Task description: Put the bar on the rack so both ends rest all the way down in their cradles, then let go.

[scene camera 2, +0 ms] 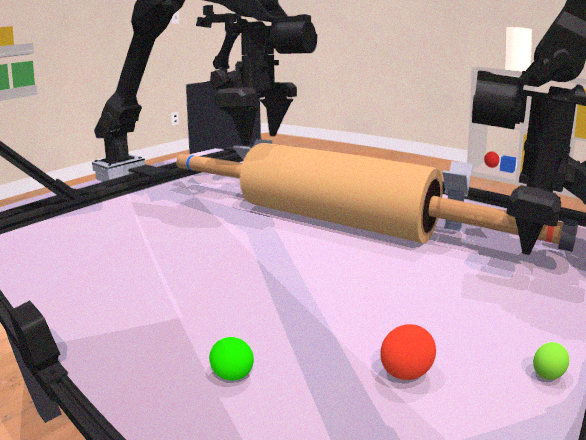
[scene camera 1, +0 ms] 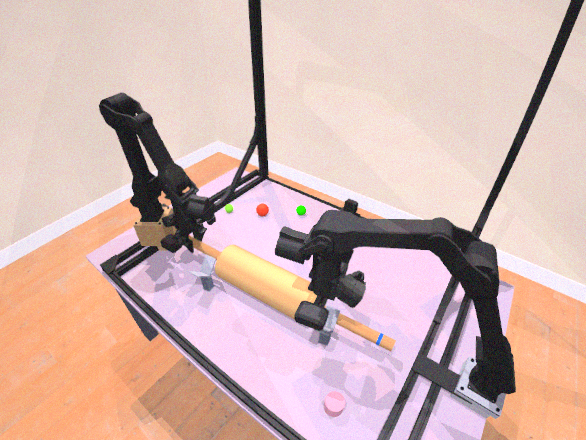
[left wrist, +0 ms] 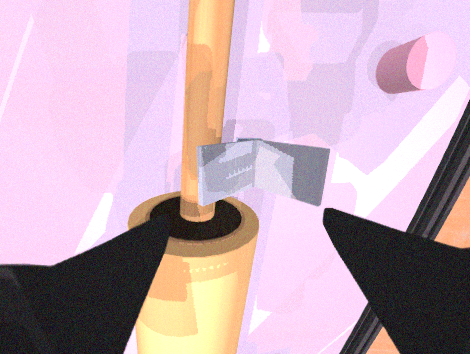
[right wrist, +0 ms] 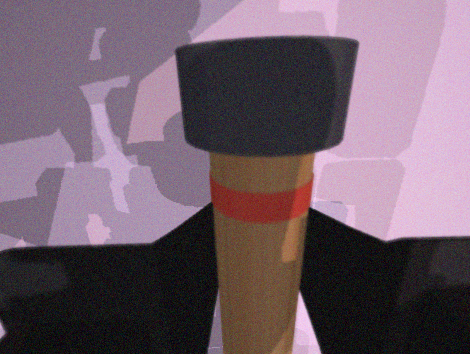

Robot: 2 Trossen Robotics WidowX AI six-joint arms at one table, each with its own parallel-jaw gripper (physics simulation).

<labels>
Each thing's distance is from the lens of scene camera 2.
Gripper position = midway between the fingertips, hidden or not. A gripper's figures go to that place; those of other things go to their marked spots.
left gripper (scene camera 2: 260,140): 82 cm
right gripper (scene camera 2: 527,250): 63 cm
wooden rolling pin (scene camera 2: 403,200): 60 cm
red ball (scene camera 2: 408,352): 36 cm
The marked spots on the wooden rolling pin and the red ball are 28 cm apart.
</labels>
